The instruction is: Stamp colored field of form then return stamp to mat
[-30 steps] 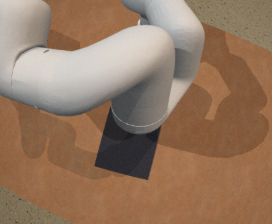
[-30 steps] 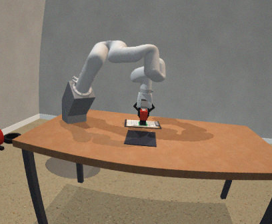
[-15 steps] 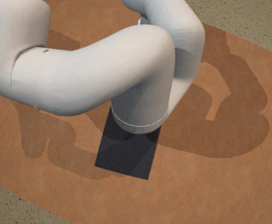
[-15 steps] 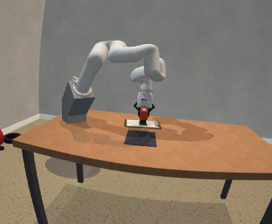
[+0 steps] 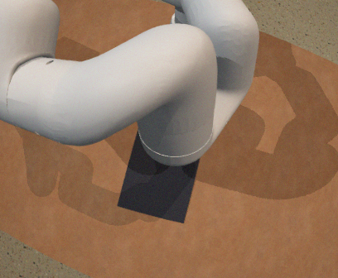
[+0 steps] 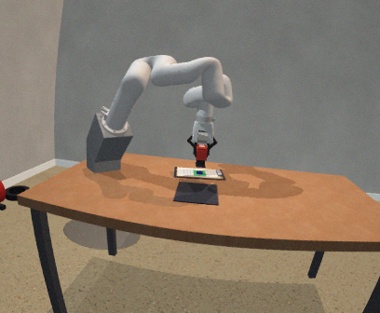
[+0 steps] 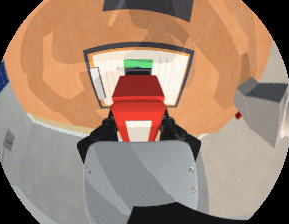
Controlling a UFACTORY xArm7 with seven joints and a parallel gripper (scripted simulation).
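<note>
My hand is 10 mm past the dark mat, 270 mm to the left of it and 110 mm above it. The rest, counted from my hand: form: 10 mm ahead, 10 mm to the left, 100 mm below; then red stamp: 20 mm below.
</note>
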